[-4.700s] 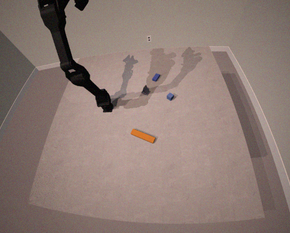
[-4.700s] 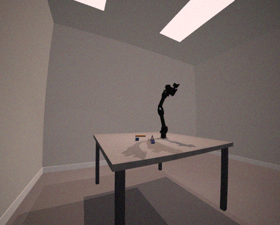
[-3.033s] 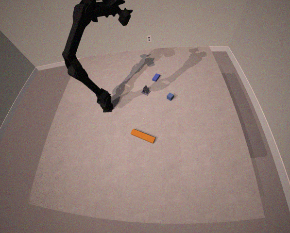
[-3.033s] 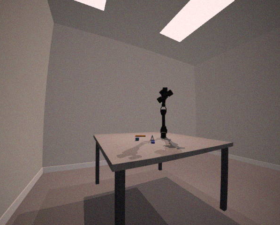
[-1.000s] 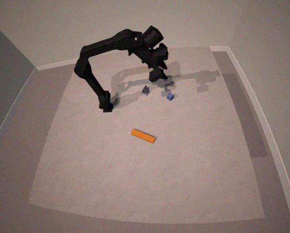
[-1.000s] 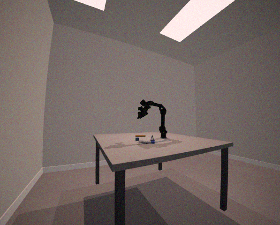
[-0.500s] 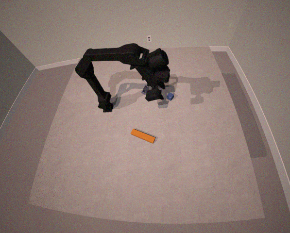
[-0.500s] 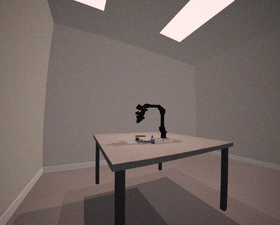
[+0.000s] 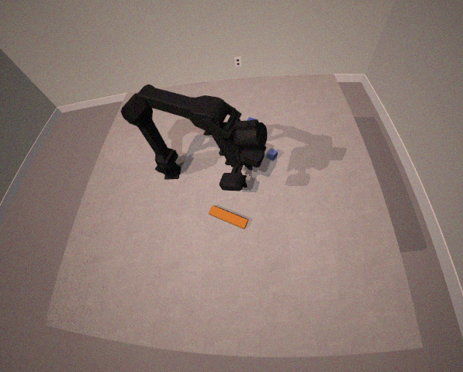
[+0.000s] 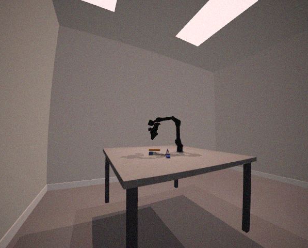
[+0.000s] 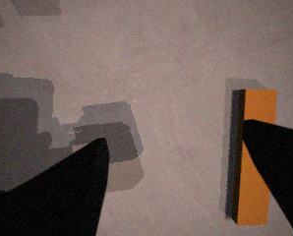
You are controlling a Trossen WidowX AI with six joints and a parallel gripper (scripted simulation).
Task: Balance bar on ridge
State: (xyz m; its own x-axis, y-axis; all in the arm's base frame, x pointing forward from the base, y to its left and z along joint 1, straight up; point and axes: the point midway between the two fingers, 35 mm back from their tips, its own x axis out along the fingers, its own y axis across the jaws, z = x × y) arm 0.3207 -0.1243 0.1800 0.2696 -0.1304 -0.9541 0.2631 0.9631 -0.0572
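Now: gripper tip 140 mm above the orange bar, 80 mm to the left of it and 80 mm past it.
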